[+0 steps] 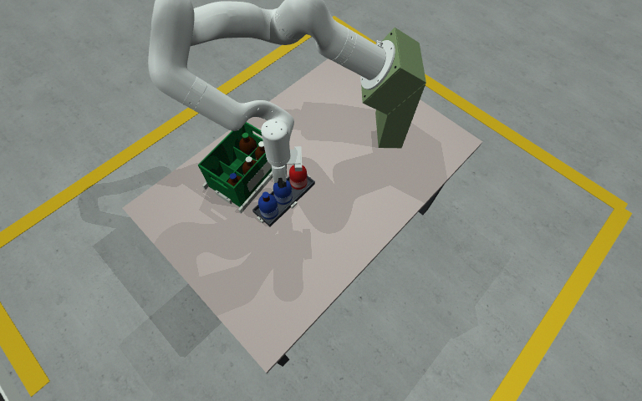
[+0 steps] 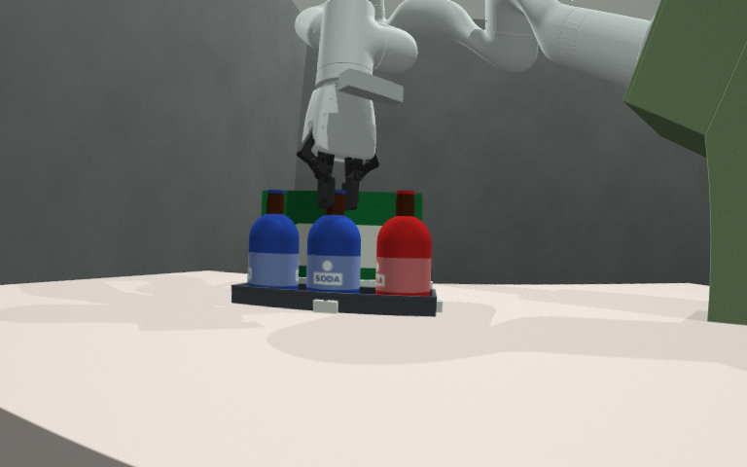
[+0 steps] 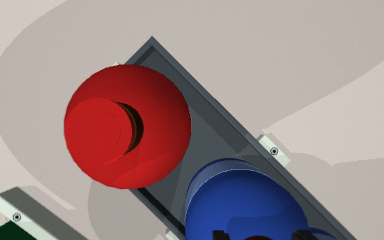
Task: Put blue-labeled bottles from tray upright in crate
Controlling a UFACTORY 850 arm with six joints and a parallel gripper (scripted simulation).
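The red-labeled bottle lies 9 cm behind my hand, 7 cm below it and 2 cm to the left of it. From my hand the other things lie so: dark tray: 14 cm below; then green crate: 21 cm to the right, 7 cm below, 2 cm behind; then brown-necked bottle: 17 cm to the right, 8 cm ahead, 7 cm below.
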